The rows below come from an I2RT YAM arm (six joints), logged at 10 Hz.
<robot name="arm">
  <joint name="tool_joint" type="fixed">
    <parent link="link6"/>
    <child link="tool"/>
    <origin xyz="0 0 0" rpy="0 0 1.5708"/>
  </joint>
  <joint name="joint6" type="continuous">
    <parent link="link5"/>
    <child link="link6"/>
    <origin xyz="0.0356 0 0.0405" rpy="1.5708 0 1.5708"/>
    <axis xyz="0 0 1"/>
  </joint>
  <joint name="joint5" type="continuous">
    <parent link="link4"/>
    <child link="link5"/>
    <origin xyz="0.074 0.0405 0.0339" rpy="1.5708 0 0"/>
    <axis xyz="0 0 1"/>
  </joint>
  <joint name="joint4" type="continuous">
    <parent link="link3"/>
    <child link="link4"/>
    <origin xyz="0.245 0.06 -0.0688"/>
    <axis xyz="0 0 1"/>
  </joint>
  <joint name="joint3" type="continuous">
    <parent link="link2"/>
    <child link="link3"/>
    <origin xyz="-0.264 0 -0.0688" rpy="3.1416 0 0"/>
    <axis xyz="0 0 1"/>
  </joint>
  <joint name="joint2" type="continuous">
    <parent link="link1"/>
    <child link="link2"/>
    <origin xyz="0.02 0.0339 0.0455" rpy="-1.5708 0 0"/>
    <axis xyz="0 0 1"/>
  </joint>
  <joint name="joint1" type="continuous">
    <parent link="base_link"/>
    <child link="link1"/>
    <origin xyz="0 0 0.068"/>
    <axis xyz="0 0 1"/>
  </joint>
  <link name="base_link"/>
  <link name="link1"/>
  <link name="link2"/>
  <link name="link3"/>
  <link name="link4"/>
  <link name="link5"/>
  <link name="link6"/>
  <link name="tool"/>
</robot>
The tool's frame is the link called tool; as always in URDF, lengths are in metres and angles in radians. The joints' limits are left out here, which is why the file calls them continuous.
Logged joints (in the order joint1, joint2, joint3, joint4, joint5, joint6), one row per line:
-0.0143, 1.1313, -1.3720, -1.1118, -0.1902, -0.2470
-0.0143, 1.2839, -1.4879, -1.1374, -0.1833, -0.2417
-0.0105, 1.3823, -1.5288, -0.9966, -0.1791, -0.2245
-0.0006, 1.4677, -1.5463, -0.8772, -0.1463, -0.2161
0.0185, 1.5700, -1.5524, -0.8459, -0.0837, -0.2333
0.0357, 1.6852, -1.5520, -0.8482, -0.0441, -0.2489
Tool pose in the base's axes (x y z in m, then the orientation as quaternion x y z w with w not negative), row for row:
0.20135, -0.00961, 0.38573, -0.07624, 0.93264, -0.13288, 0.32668
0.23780, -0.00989, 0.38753, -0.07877, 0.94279, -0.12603, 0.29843
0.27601, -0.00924, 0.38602, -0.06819, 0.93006, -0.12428, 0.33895
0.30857, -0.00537, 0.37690, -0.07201, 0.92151, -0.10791, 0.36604
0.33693, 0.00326, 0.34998, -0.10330, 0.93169, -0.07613, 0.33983
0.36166, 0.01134, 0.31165, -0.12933, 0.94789, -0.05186, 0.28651
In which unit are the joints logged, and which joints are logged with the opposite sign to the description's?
The joints are logged in radians. Opposite sign: joint3, joint5.
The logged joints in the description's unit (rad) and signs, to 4 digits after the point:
-0.0143, 1.1313, 1.3720, -1.1118, 0.1902, -0.2470
-0.0143, 1.2839, 1.4879, -1.1374, 0.1833, -0.2417
-0.0105, 1.3823, 1.5288, -0.9966, 0.1791, -0.2245
-0.0006, 1.4677, 1.5463, -0.8772, 0.1463, -0.2161
0.0185, 1.5700, 1.5524, -0.8459, 0.0837, -0.2333
0.0357, 1.6852, 1.5520, -0.8482, 0.0441, -0.2489

